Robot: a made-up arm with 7 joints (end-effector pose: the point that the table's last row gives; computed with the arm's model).
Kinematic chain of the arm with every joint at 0, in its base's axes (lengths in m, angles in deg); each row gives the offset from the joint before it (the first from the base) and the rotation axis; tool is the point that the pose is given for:
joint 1: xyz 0 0 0.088 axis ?
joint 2: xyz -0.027 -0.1 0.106 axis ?
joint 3: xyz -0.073 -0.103 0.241 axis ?
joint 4: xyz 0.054 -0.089 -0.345 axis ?
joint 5: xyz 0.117 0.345 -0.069 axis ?
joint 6: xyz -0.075 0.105 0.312 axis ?
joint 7: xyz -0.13 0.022 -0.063 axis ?
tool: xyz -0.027 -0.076 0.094
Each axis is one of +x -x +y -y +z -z.
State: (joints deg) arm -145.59 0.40 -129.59 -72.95 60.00 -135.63 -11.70
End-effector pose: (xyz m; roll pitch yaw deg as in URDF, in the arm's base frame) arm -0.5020 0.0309 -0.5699 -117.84 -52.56 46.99
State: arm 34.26 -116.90 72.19 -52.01 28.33 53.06 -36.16
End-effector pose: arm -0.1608 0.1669 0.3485 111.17 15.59 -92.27
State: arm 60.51 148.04 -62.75 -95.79 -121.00 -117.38 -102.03
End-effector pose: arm 0.0590 0.2945 0.0329 -112.12 -15.15 110.43
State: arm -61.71 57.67 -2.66 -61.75 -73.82 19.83 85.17
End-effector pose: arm 0.2128 -0.4028 -0.1400 170.36 -34.03 -123.29
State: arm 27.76 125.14 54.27 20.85 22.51 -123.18 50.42
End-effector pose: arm -0.2956 -0.3871 0.2449 -117.25 -42.65 33.31
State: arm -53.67 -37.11 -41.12 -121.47 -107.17 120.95 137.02
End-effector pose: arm -0.0790 -0.7006 -0.2024 54.59 14.62 80.09
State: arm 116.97 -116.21 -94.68 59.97 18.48 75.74 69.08
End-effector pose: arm -0.0101 0.6104 0.4735 23.44 -26.06 85.11
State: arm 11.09 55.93 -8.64 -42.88 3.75 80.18 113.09
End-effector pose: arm -0.0329 -0.1954 0.5085 -102.49 -35.34 129.22
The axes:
joint 1: -x
joint 2: +z
joint 3: +y
joint 4: -x
joint 5: -z
joint 6: +z
joint 7: -x

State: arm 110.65 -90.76 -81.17 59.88 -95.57 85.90 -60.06
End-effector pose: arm 0.0947 0.6764 0.5104 -59.19 -10.54 -90.61
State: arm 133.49 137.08 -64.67 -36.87 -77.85 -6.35 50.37
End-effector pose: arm 0.1981 0.2057 -0.1392 51.30 -13.01 104.23
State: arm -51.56 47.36 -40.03 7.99 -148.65 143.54 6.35
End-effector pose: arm -0.1239 -0.1983 0.3400 73.26 8.93 -34.48
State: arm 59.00 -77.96 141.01 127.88 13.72 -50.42 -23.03
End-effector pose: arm -0.5088 1.1716 0.2563 -81.05 25.72 -51.33
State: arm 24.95 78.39 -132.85 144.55 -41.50 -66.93 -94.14
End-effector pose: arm 0.5078 0.5519 0.5972 166.09 -48.27 -139.08
